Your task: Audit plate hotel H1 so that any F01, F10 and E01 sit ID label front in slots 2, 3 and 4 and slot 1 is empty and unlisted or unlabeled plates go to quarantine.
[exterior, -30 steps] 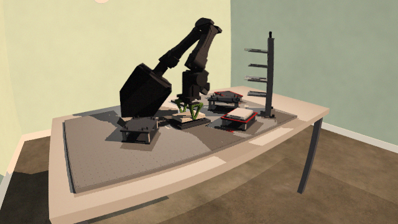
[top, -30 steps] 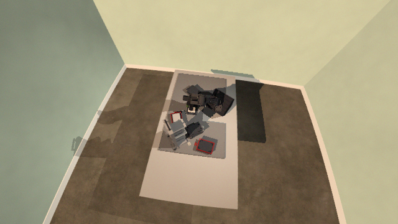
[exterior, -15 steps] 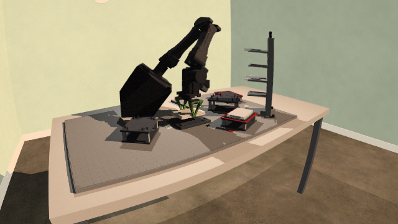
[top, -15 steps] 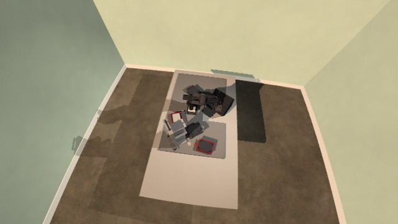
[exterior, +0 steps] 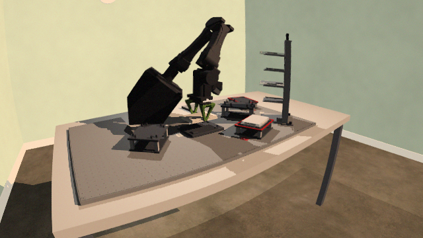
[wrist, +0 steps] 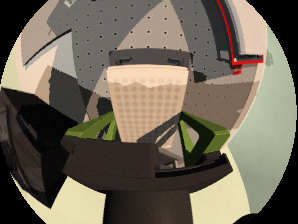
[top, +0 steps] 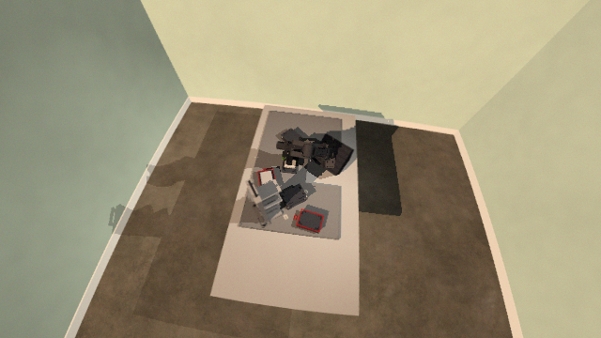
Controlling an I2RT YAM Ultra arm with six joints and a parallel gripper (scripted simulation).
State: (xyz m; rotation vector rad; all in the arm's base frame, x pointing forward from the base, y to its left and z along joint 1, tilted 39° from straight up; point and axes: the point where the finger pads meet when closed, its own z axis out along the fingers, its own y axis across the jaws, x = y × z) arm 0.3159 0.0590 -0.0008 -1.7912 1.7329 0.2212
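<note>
Right now my hand is 5 cm above the dark N6 nest. Also, from my hand: hotel post (45 cm to the left, 15 cm above, 9 cm ahead); then N6 tag (10 cm to the right, 6 cm below, 2 cm ahead); then L1 tag (18 cm to the right, 6 cm below, 4 cm behind).
</note>
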